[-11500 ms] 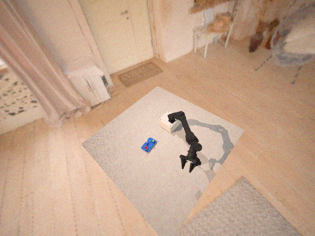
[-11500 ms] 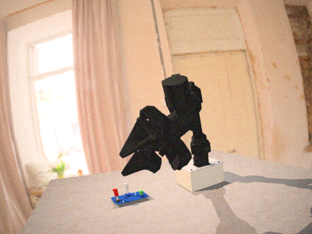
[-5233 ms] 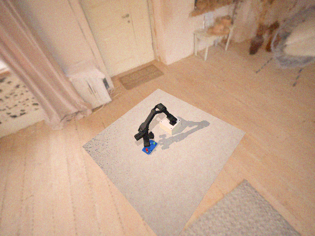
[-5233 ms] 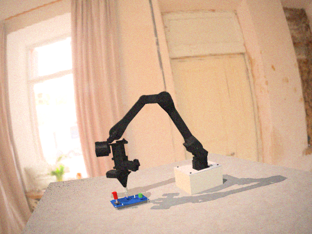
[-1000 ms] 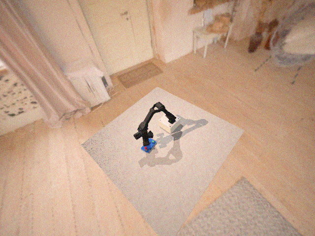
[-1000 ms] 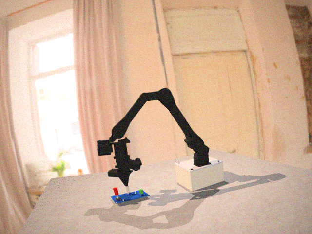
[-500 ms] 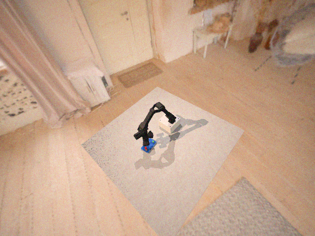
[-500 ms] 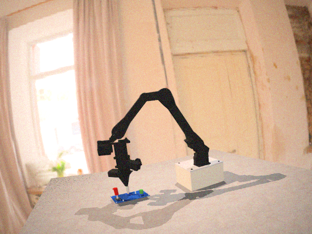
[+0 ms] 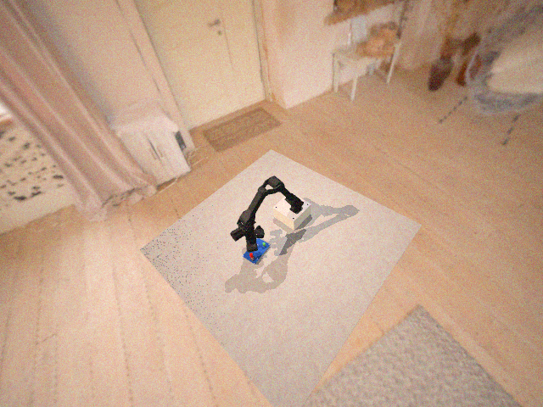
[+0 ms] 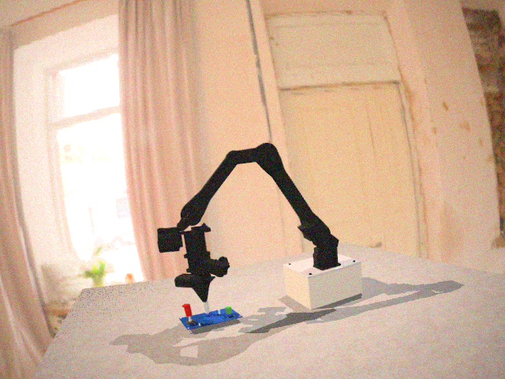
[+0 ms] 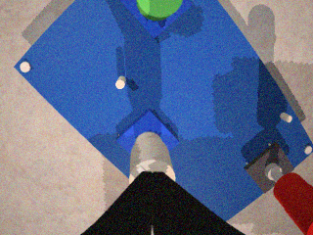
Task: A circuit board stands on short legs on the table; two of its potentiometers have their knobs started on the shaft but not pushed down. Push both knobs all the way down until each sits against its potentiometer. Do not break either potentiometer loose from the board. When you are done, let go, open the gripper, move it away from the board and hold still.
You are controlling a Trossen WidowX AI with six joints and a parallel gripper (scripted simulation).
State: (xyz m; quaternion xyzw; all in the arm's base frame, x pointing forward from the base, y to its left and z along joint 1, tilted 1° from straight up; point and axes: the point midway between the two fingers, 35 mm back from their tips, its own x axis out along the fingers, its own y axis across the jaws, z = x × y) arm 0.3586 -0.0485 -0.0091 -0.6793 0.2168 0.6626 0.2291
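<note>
My gripper tip is now 1 cm above the white knob. Round my gripper tip: red knob (6 cm ahead, 5 cm to the left).
</note>
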